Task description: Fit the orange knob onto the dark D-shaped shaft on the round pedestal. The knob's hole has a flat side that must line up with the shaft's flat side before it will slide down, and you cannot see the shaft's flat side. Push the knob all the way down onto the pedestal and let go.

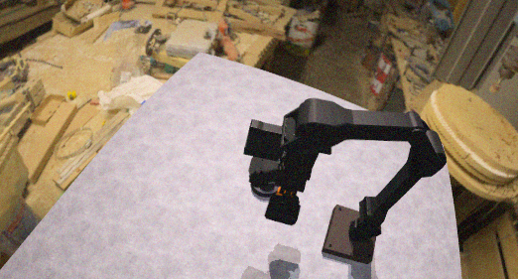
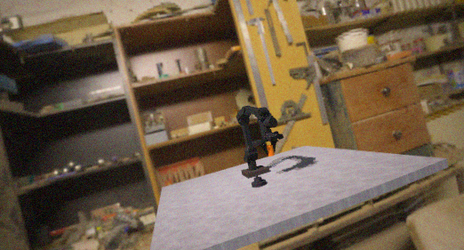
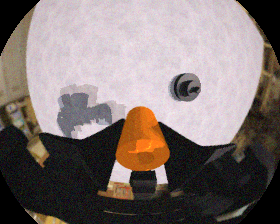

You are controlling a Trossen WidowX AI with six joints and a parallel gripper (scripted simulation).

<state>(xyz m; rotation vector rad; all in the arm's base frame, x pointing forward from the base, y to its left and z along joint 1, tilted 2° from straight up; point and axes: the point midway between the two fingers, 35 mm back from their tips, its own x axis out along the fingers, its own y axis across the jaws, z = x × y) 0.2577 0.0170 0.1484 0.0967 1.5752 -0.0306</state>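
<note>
The round dark pedestal is 14 cm to the right of my gripper tip, 11 cm below it and 4 cm ahead of it. The rest, counted from my gripper tip: orange knob 2 cm above.
</note>
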